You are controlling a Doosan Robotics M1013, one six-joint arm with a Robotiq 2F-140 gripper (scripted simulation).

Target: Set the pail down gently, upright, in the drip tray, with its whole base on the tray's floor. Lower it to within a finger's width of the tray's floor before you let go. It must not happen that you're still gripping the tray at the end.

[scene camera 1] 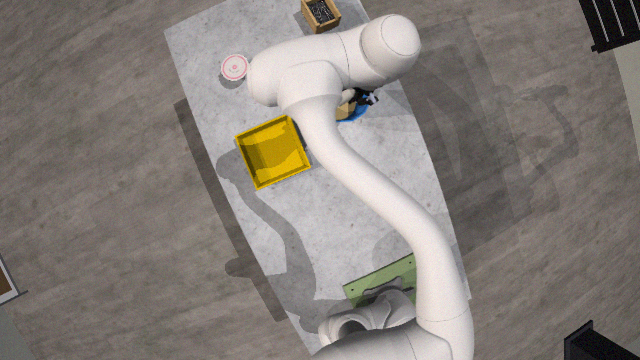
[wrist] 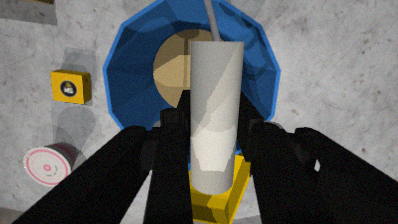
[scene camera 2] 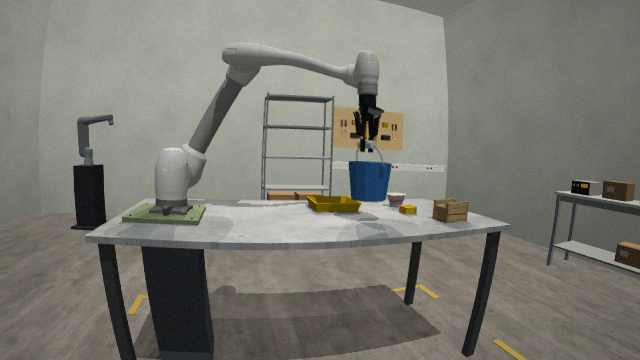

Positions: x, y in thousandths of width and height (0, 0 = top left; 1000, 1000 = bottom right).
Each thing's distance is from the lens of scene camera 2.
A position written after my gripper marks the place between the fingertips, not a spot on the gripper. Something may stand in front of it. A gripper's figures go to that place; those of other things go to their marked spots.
my gripper (scene camera 2: 573, 424): 1.44 m
yellow drip tray (scene camera 2: 499, 565): 1.58 m
